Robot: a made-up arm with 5 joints. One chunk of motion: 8 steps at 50 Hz.
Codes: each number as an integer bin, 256 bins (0 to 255) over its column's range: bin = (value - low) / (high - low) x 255, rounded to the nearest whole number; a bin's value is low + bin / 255 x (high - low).
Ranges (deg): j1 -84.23..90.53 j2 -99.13..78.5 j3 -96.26..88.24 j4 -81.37..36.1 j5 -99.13..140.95
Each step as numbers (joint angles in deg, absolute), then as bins.
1 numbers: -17.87 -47.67 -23.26 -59.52 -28.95
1 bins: 97 74 101 47 75
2 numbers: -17.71 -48.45 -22.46 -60.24 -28.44
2 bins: 97 73 102 46 75
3 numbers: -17.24 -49.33 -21.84 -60.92 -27.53
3 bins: 98 71 103 44 76
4 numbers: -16.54 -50.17 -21.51 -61.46 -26.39
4 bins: 99 70 103 43 77
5 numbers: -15.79 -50.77 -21.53 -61.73 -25.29
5 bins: 100 69 103 43 78
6 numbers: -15.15 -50.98 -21.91 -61.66 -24.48
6 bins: 101 69 103 43 79
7 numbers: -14.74 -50.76 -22.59 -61.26 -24.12
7 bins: 101 69 102 44 80
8 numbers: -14.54 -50.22 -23.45 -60.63 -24.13
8 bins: 102 70 101 45 80
